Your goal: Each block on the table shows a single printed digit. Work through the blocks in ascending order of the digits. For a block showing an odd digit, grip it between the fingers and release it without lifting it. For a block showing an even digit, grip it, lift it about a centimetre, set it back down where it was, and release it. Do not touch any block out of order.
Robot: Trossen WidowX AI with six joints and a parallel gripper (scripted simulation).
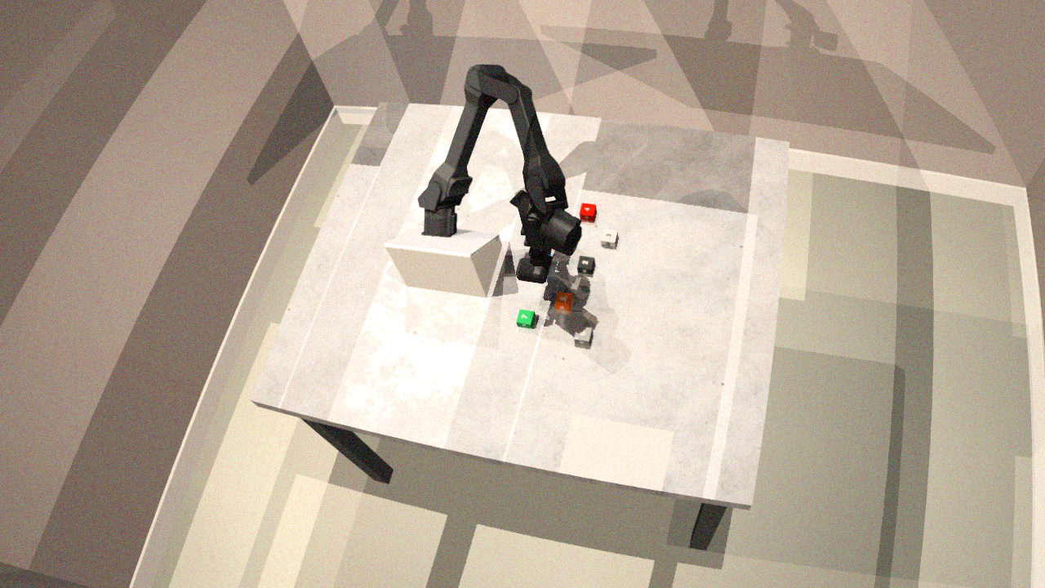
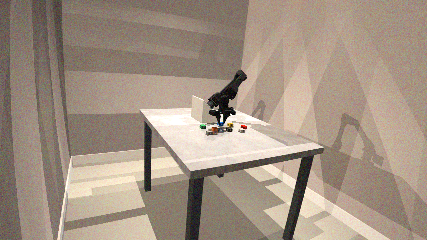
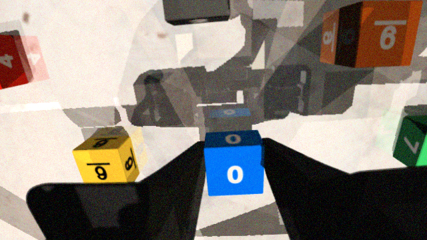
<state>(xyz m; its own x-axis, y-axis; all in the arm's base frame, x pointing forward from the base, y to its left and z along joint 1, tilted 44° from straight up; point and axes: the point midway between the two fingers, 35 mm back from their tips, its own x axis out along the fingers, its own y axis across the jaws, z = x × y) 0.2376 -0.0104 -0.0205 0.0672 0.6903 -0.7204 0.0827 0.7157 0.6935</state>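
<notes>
My gripper tip is now 90 mm short of the dark grey 2 block, 10 mm to the right of it and 10 mm above it. From my gripper tip the other things lie so: yellow block: 10 mm behind, 90 mm to the left, 10 mm below; then blue 0 block: 10 mm behind; then orange block: 50 mm ahead, 90 mm to the right, 10 mm below.
</notes>
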